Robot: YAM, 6 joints.
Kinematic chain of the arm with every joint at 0, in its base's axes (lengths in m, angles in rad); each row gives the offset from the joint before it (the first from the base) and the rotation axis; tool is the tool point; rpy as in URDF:
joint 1: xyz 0 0 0.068 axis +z
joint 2: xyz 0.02 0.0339 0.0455 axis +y
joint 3: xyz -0.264 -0.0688 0 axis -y
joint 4: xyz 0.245 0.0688 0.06 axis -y
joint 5: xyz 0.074 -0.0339 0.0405 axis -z
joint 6: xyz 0.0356 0 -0.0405 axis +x
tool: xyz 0 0 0 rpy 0 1.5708 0
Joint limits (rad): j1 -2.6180..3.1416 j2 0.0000..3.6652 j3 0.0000..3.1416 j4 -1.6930..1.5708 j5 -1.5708..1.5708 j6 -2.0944..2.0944
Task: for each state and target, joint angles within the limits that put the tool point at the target. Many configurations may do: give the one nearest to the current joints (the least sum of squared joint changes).
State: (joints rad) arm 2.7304 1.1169 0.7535 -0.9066 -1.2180 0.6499
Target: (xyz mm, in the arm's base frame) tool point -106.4 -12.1 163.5
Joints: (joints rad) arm 2.9361 0.9860 0.4028 -1.1057 -1.2301 0.6499
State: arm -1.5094 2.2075 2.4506 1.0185 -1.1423 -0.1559
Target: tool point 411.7 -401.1 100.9
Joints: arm -0.8300 2.7871 2.0431 0.9466 -1.1930 -0.1559
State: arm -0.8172 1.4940 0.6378 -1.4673 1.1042 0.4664
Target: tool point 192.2 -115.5 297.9
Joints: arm -0.3967 1.3667 1.1855 -1.3490 1.1341 0.4664
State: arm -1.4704 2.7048 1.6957 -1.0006 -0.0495 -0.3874
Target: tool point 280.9 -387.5 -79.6
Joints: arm -0.9498 2.8977 2.0335 -0.7275 -0.0844 -0.3874
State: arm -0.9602 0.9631 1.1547 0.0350 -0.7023 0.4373
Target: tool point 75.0 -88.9 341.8
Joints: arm -1.0760 0.4777 0.6812 -0.2169 -0.7319 0.4373
